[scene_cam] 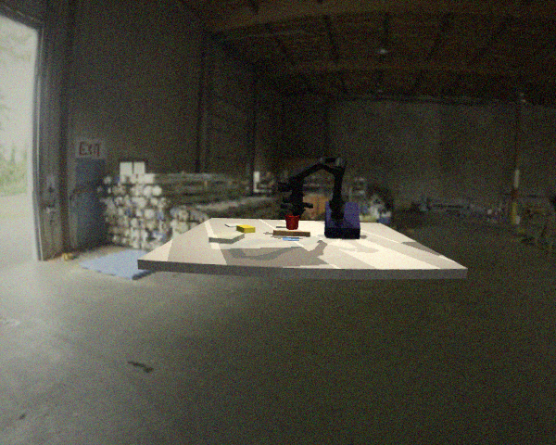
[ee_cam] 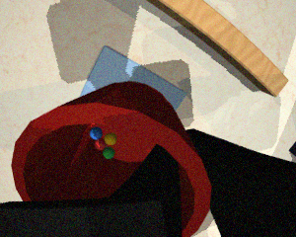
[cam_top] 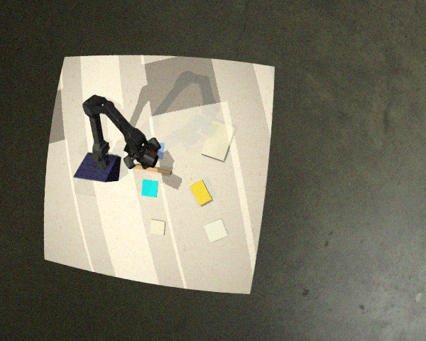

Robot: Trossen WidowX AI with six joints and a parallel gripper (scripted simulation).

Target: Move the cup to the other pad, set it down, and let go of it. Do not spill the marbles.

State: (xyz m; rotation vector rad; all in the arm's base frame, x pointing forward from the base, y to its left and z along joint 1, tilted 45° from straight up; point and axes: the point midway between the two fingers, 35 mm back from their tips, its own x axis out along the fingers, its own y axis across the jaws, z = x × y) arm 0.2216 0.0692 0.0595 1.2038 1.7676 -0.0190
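The cyan pad lies 3 cm ahead of my gripper tip, 17 cm to the right of it and 9 cm below it. From my gripper tip the other things lie so: red cup (2 cm ahead, 2 cm to the left); light blue pad (2 cm ahead, 3 cm to the left, 9 cm below); wooden bar (3 cm ahead, 7 cm to the right, 8 cm below).
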